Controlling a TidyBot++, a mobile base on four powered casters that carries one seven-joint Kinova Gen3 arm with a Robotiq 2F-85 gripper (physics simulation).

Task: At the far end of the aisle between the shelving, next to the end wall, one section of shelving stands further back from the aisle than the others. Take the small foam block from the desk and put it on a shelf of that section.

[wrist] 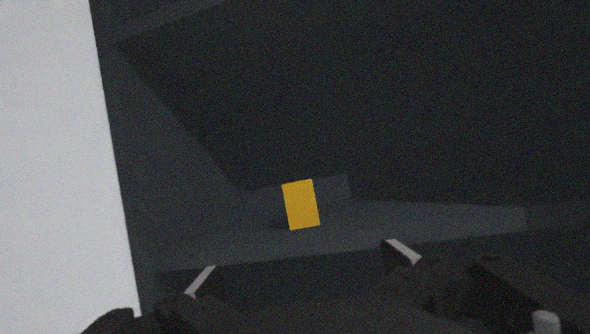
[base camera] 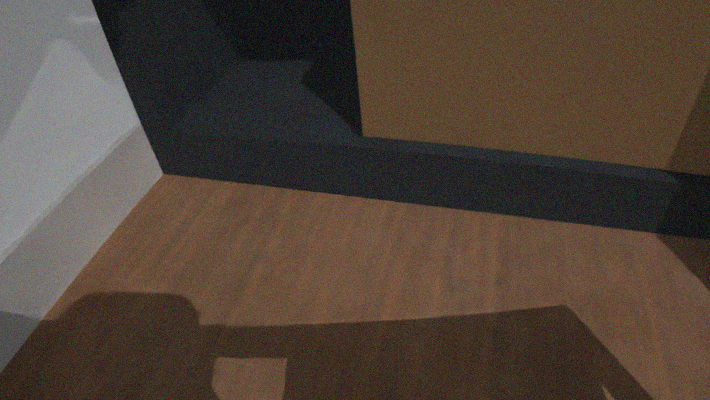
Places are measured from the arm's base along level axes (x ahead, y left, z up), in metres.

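Pixels of known places: gripper, fingertip midpoint: (wrist: 303, 270).
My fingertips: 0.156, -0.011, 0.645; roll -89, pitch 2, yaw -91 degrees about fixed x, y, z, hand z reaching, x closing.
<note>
Ahead of a thing's pixels: the offset from my fingertips to its top centre, as dx, dy, dz. "*": to the spot under its first point. Level surfaces: height alone.
The small foam block @(+0.428, -0.011, +0.039) (wrist: 301, 205) is yellow and stands on a dark shelf @(dz -0.051) (wrist: 380, 222) of the shelving, seen in the middle of the wrist view. My gripper (wrist: 303, 270) is open and empty, with its fingers wide apart at the bottom of the wrist view. It is short of the shelf's front edge, and the block stands apart from both fingers, beyond them. In the base camera view the lowest part of dark shelving (base camera: 450, 182) crosses the upper half; the block and the gripper do not show there. The desk shows in neither view.
A pale wall (base camera: 45, 150) (wrist: 55, 150) stands at the left, right beside the shelving, with a light skirting (base camera: 100, 200) at its foot. A large brown box @(* +0.311, -0.133, -0.874) (base camera: 520, 75) stands on the bottom shelf. Dark shadows lie on the wooden floor @(dz -1.041) (base camera: 350, 250).
</note>
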